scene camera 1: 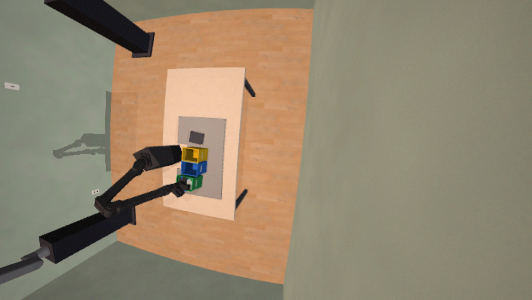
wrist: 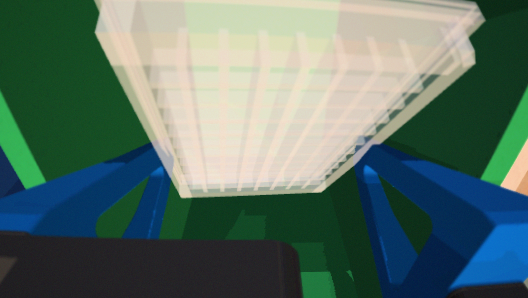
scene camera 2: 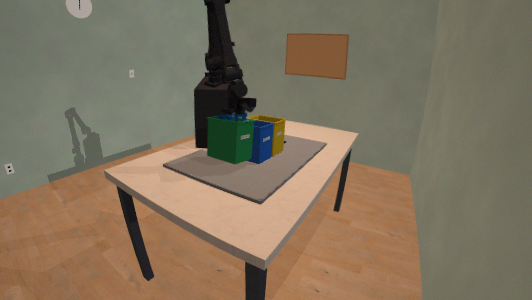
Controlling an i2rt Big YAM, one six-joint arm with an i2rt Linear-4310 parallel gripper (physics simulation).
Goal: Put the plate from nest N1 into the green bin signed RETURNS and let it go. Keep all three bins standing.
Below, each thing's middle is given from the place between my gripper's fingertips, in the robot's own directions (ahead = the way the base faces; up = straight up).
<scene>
I see my gripper 10 mm short of the blue bin (scene camera 2: 263, 131), 140 mm to the right of it and 70 mm above it. From my hand the other things lie so: plate (wrist: 235, 105) (10 mm ahead, 10 mm above); then green bin (scene camera 2: 229, 141) (10 mm behind, 40 mm below).
</scene>
